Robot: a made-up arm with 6 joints.
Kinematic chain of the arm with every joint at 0, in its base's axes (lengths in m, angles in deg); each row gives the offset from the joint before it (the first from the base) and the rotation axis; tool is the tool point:
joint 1: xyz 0 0 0.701 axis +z
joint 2: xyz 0.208 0 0 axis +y
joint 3: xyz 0 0 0.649 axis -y
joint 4: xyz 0 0 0.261 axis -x
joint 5: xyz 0.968 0 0 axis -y
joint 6: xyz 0.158 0 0 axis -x
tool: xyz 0 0 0
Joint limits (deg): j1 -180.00..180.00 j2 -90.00..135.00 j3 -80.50..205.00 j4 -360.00..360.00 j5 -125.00..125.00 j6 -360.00..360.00
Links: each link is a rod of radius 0.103 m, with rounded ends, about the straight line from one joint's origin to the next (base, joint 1, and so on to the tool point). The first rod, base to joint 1, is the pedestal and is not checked.
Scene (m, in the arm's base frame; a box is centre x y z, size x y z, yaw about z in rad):
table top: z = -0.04
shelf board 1: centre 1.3 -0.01 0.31 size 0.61 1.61 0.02 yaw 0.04
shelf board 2: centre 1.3 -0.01 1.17 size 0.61 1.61 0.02 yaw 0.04
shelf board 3: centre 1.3 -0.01 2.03 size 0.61 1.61 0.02 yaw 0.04
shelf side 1: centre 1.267 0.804 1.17 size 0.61 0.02 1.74 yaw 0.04
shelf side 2: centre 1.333 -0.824 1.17 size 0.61 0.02 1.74 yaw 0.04
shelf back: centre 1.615 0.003 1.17 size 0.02 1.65 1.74 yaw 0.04
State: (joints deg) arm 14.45 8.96 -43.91 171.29 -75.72 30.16
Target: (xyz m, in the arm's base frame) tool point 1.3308 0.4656 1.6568
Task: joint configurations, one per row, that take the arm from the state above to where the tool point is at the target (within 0.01 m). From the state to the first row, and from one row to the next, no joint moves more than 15 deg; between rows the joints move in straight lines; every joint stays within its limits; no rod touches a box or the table.
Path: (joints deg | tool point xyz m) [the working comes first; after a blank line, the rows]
Joints at the target: 19.98 12.70 8.18 173.21 -66.76 30.16
Straight joint move there: touches shelf board 2.

1: 16.58 0.28 -53.06 170.23 -87.01 30.16 | 1.0889 0.2963 0.8155
2: 18.71 -8.40 -62.20 169.16 -98.30 30.16 | 0.9622 0.2948 0.8251
3: 20.84 -17.07 -71.35 168.10 -109.58 30.16 | 0.8351 0.2851 0.8159
4: 22.98 -25.75 -80.50 167.04 -120.87 30.16 | 0.7106 0.2683 0.7882
5: 25.29 -27.53 -68.67 168.89 -110.87 30.16 | 0.7912 0.3424 0.9824
6: 27.61 -29.31 -56.84 170.74 -100.86 30.16 | 0.8212 0.4013 1.2005
7: 29.93 -31.09 -45.02 172.60 -90.86 30.16 | 0.7993 0.4367 1.4297
8: 32.25 -32.87 -33.19 174.45 -80.85 30.16 | 0.7279 0.4415 1.6568
9: 29.18 -21.47 -22.85 174.14 -77.33 30.16 | 0.8657 0.4654 1.6950
10: 26.12 -10.08 -12.50 173.83 -73.81 30.16 | 1.0154 0.4797 1.7087
11: 23.05 1.31 -2.16 173.52 -70.29 30.16 | 1.1724 0.4806 1.6961
12: 19.98 12.70 8.18 173.21 -66.76 30.16 | 1.3308 0.4656 1.6568

